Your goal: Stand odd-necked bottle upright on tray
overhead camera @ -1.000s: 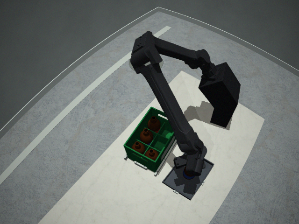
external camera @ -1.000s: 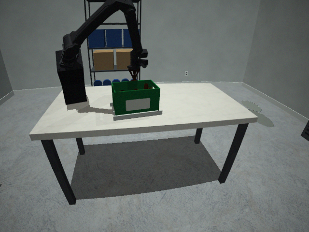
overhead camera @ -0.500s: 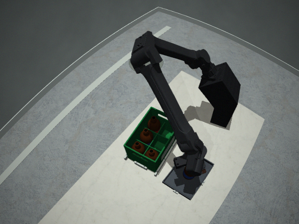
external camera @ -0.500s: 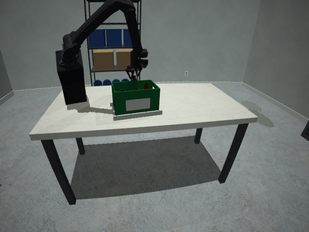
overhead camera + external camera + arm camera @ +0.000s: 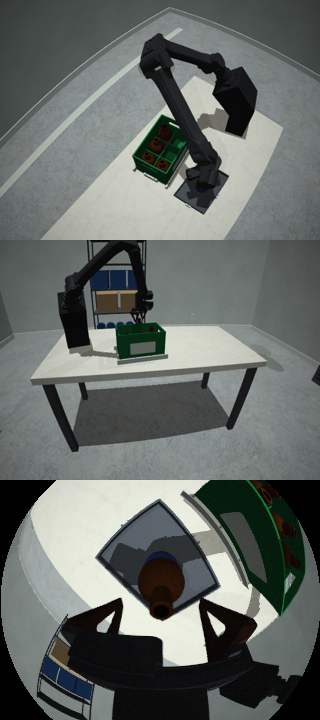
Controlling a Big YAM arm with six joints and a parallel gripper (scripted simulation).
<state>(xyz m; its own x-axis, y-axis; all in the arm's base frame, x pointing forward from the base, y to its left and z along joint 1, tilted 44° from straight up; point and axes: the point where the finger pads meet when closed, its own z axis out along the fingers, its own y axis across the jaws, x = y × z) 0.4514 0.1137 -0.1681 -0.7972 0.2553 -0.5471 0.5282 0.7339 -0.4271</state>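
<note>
Now: hand 140 mm above the tray. From my hand the other things lie so: crate (270 mm to the right, 70 mm below).
</note>
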